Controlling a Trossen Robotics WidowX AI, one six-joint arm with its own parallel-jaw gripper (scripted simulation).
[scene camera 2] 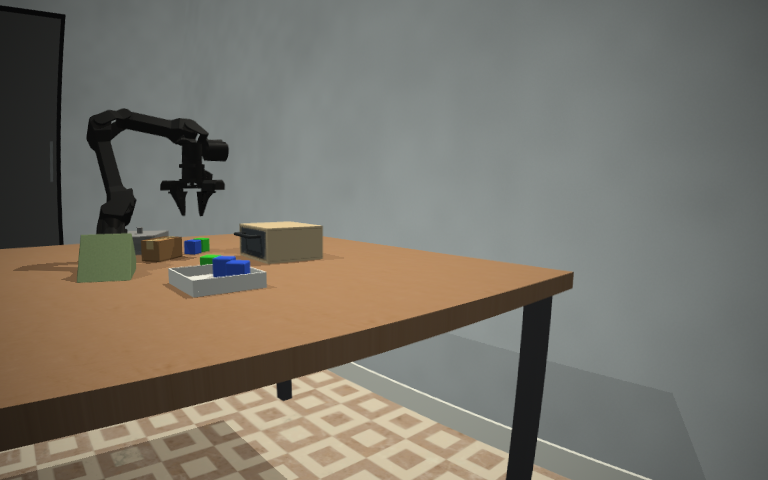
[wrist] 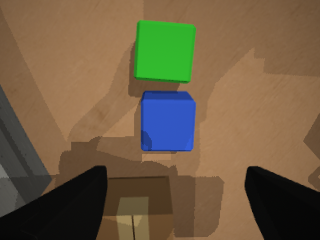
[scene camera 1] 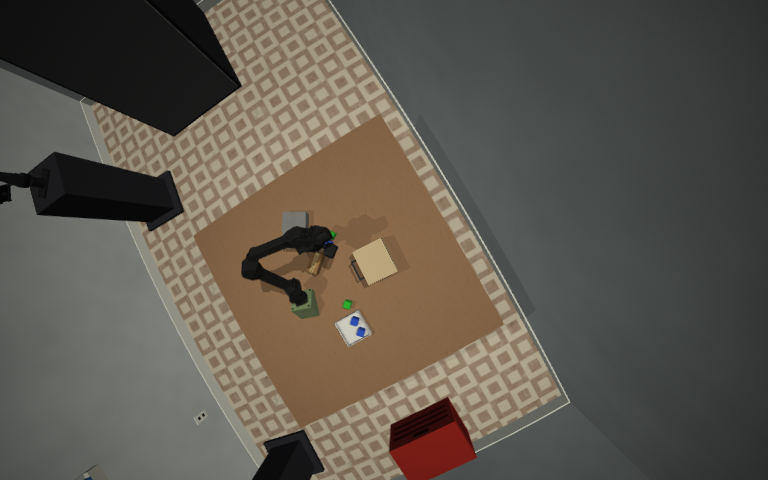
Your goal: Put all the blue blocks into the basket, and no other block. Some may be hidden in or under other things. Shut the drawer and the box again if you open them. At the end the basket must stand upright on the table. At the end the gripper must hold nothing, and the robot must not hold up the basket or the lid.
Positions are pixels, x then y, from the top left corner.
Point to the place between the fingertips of my gripper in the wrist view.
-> At 177, 176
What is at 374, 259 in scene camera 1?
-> A tan drawer unit.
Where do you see a white basket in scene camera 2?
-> At 195, 284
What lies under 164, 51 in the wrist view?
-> A green block.
